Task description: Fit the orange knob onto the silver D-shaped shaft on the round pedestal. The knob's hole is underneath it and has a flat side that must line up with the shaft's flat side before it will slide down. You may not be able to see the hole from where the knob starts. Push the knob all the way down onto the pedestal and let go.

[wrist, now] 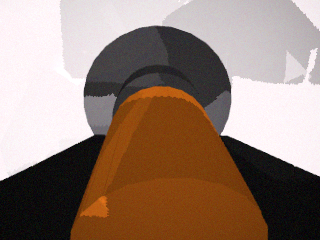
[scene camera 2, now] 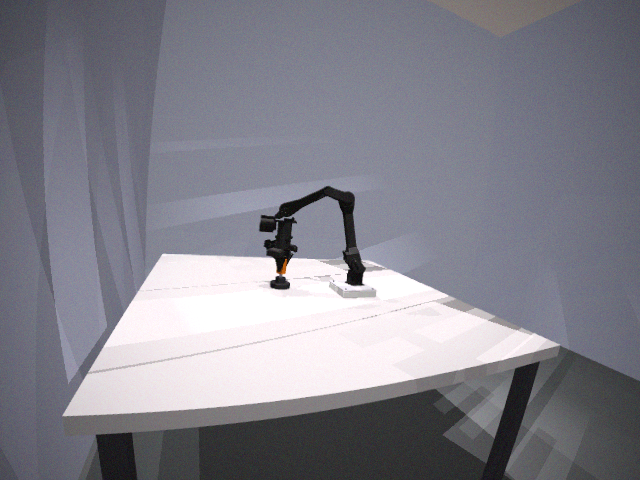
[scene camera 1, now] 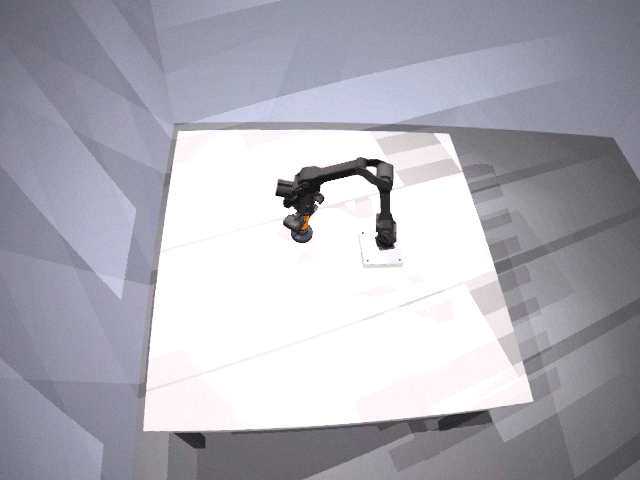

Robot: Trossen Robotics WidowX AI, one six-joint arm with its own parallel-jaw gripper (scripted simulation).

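My gripper is visible, and the wrist view and scene camera 2 show it too. An orange knob and a dark round pedestal are also in sight.
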